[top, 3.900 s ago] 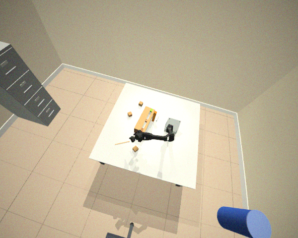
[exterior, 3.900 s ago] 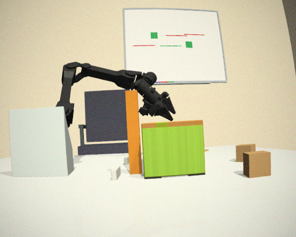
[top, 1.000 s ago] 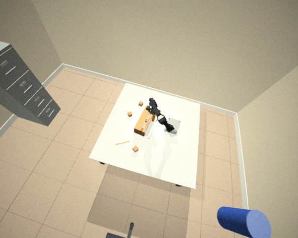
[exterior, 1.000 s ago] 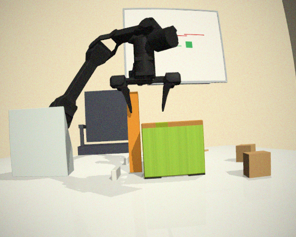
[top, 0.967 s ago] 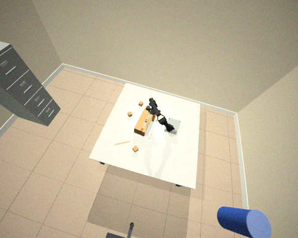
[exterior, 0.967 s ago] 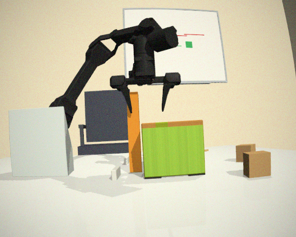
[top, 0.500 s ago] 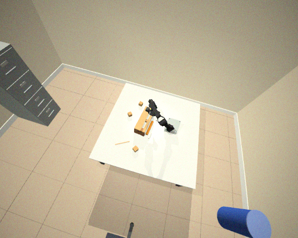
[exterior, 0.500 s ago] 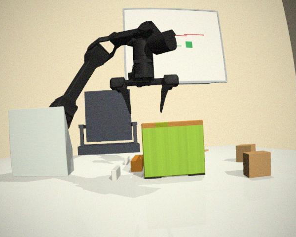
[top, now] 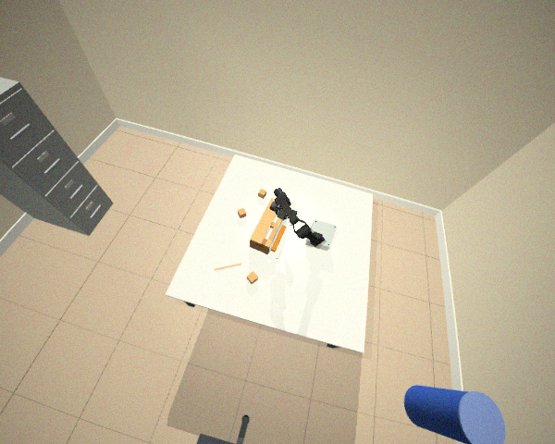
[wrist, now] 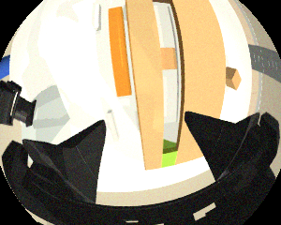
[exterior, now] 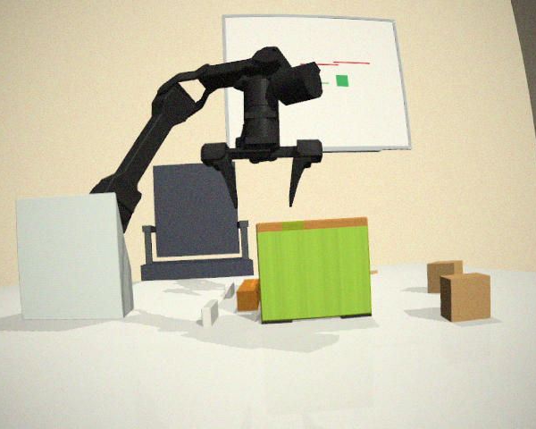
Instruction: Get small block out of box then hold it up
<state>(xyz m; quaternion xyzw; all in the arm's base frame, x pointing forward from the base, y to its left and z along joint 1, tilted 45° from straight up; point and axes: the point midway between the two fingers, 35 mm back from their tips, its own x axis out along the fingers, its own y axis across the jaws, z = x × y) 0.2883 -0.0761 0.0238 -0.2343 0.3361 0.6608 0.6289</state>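
The small tan block is 70 mm below my gripper tip, 60 mm to the left of it and 40 mm ahead of it. The rest, counted from my gripper tip: box: 90 mm below, 60 mm to the left, 30 mm ahead; thin stick: 430 mm to the left, 240 mm ahead, 150 mm below; orange bar: 140 mm below, 100 mm to the left, 30 mm behind.
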